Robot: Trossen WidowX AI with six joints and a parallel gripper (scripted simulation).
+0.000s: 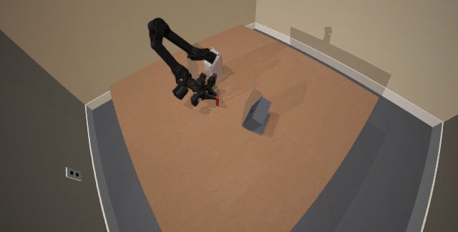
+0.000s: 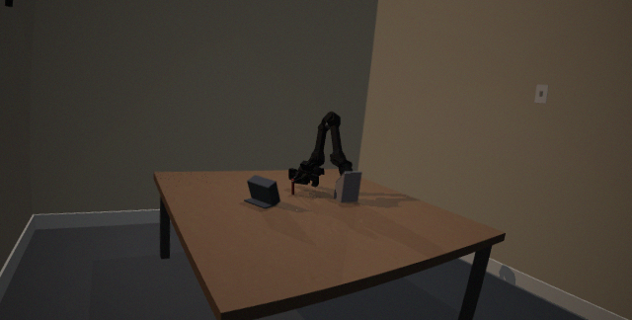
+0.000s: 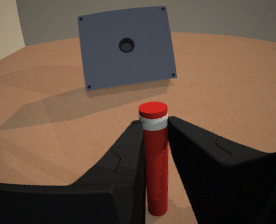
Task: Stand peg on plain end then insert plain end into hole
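Now: the red peg 1 cm below my gripper tip. From my gripper tip the other things lie so: flat foot: 22 cm ahead, 9 cm to the left, 7 cm below; then grey sloped panel: 20 cm ahead, 8 cm to the left, 1 cm below.
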